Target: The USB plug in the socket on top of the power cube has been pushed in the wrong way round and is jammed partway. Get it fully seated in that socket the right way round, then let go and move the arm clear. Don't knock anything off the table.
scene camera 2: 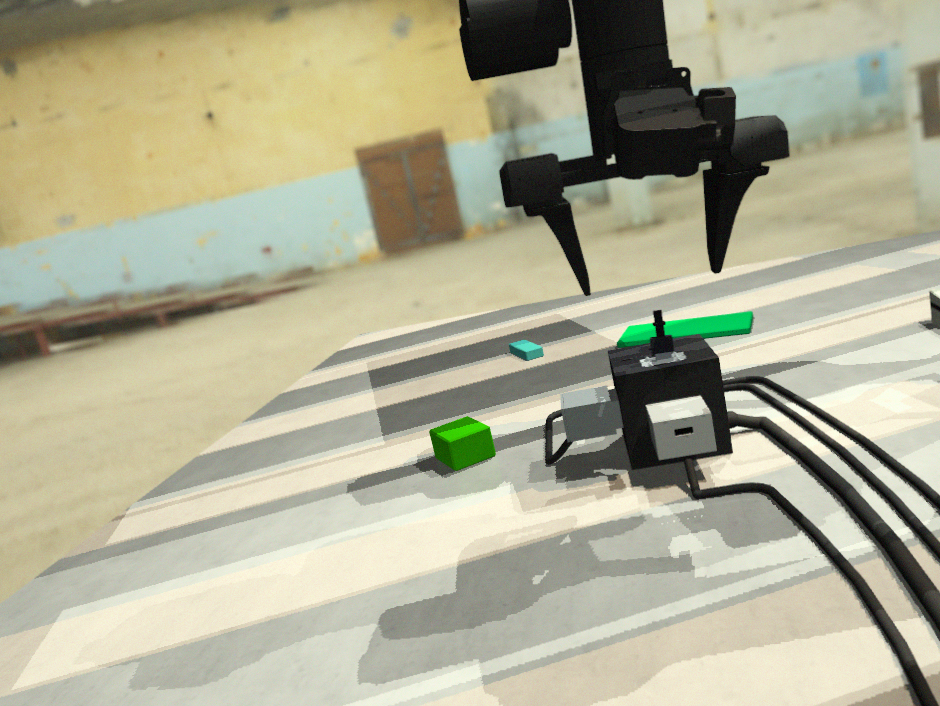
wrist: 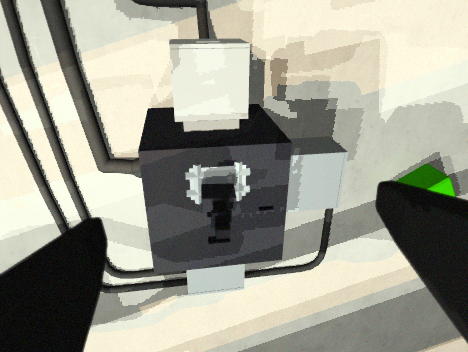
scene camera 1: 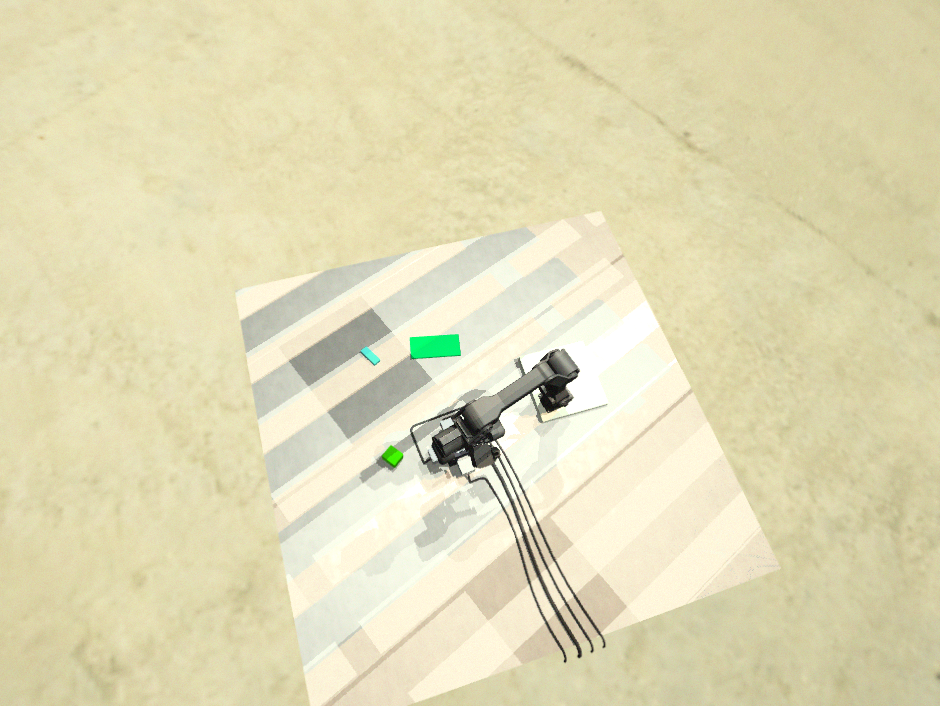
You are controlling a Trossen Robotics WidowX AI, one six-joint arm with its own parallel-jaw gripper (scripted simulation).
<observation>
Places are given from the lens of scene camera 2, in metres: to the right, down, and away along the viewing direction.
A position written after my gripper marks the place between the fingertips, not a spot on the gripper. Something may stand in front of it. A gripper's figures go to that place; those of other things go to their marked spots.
my gripper (scene camera 2: 651, 283): 0.13, -0.05, 0.54
USB plug (scene camera 2: 662, 346): 0.14, -0.01, 0.57
</observation>
